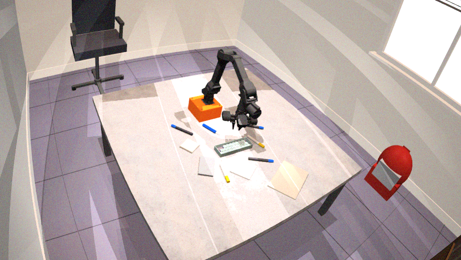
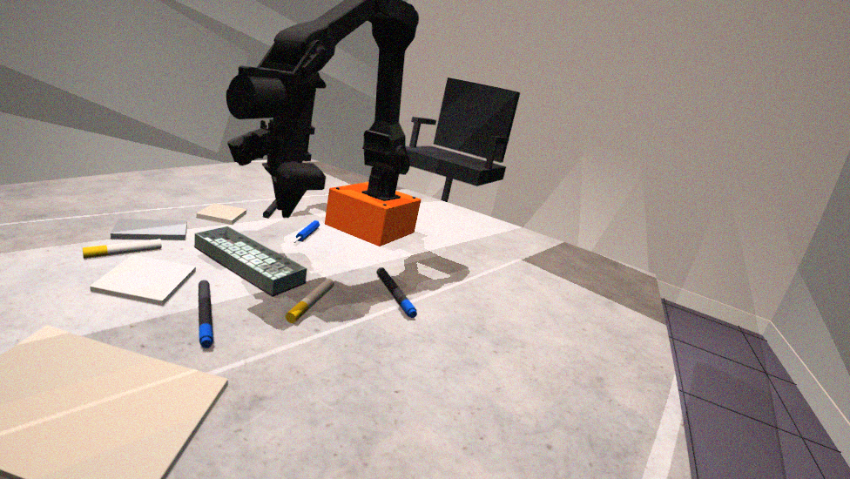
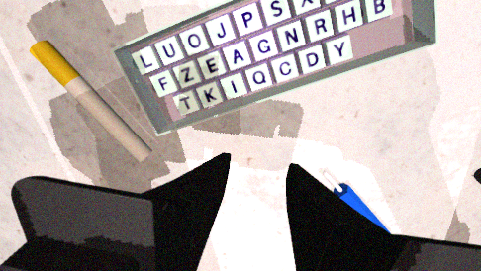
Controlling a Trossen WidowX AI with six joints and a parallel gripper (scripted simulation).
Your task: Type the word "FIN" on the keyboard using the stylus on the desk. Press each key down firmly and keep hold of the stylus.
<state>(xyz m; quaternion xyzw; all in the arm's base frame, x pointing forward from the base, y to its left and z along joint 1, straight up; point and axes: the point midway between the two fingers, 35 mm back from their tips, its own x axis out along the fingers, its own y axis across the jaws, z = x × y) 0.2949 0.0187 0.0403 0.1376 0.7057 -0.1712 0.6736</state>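
The blue stylus is 11 cm behind my gripper tip, 6 cm to the right of it and 8 cm below it. Also, from my gripper tip: N key (5 cm ahead, 4 cm to the right, 8 cm below); stylus tip (8 cm behind, 5 cm to the right, 8 cm below).
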